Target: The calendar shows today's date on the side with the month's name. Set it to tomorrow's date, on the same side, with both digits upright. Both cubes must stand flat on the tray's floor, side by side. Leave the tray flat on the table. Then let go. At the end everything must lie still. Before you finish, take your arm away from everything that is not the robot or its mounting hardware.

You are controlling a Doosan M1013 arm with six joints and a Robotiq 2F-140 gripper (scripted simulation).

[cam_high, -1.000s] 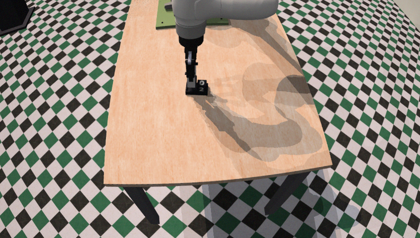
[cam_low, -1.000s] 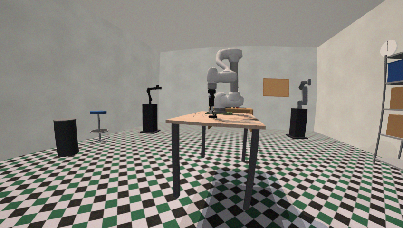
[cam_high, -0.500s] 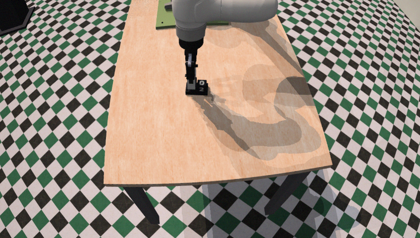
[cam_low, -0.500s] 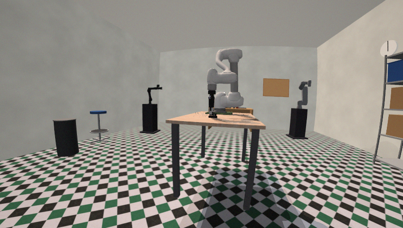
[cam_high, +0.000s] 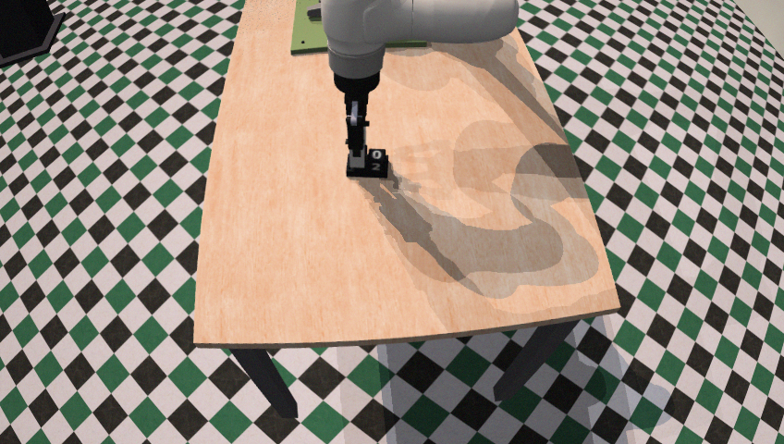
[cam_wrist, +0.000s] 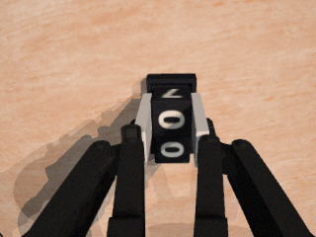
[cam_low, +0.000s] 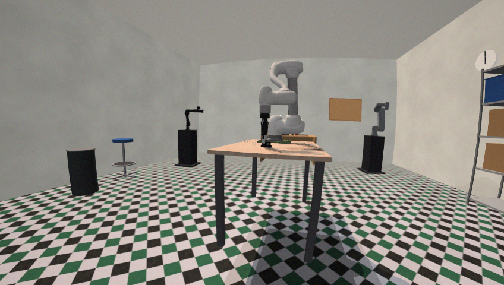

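The black cube lies 4 cm below my hand, 3 cm to the left of it and 1 cm ahead of it. Round my hand: black tray 5 cm below, 2 cm to the left.
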